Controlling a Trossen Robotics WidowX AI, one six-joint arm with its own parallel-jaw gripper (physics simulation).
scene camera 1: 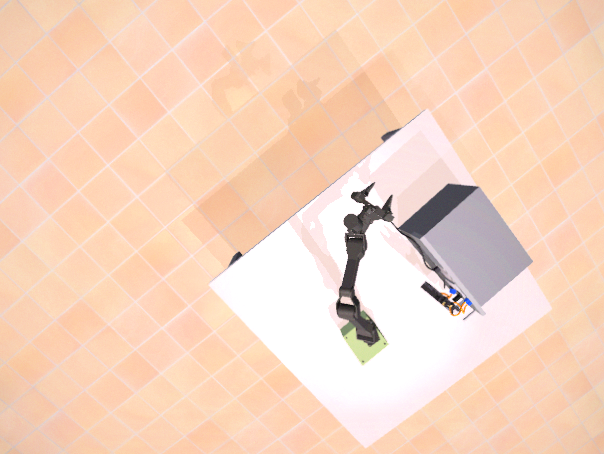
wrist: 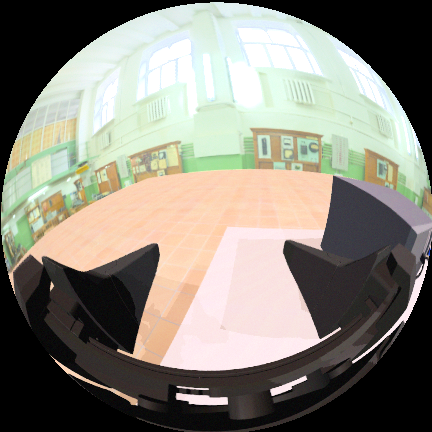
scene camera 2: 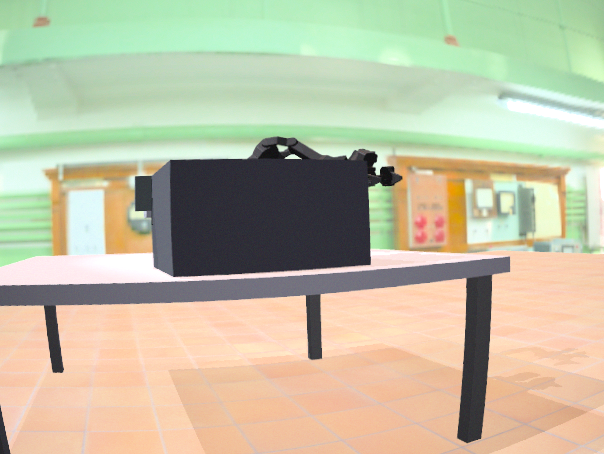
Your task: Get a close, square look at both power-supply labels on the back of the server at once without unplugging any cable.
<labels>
My gripper shows in scene camera 1, in the wrist view and in scene camera 2 (392,178). The same spot on my gripper: (scene camera 1: 386,207) is (wrist: 339,284).
</labels>
